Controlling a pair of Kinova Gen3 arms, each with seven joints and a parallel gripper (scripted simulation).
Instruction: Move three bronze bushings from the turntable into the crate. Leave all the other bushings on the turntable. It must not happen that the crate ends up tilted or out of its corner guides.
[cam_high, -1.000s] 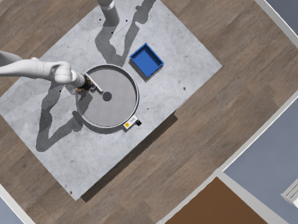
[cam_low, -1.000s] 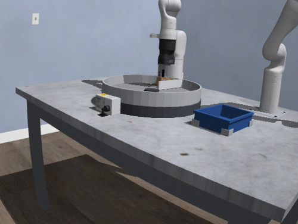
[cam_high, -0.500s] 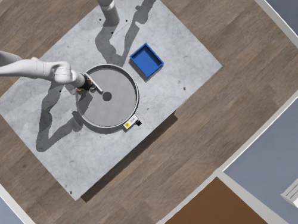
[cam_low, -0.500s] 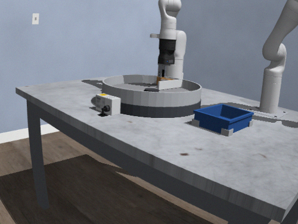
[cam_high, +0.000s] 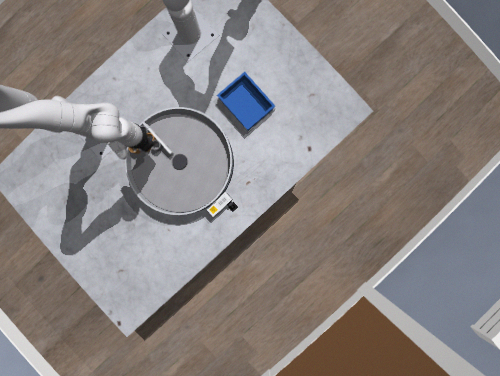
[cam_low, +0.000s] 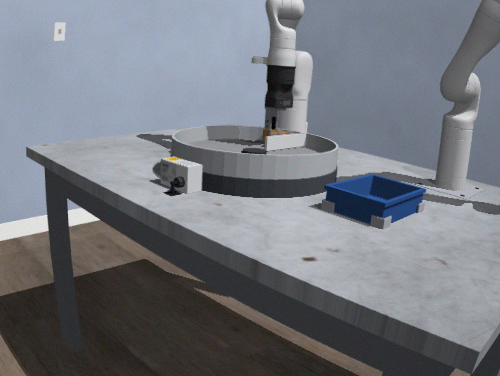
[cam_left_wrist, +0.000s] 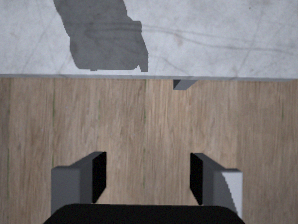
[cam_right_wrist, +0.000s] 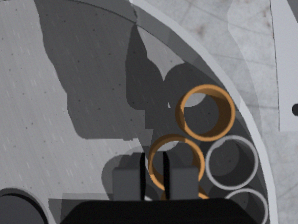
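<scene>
My right hand is 13 cm short of the turntable, 6 cm above it and 5 cm to the right of it. Also, from my right hand: blue crate: 41 cm to the left, 16 cm ahead, 9 cm below.
</scene>
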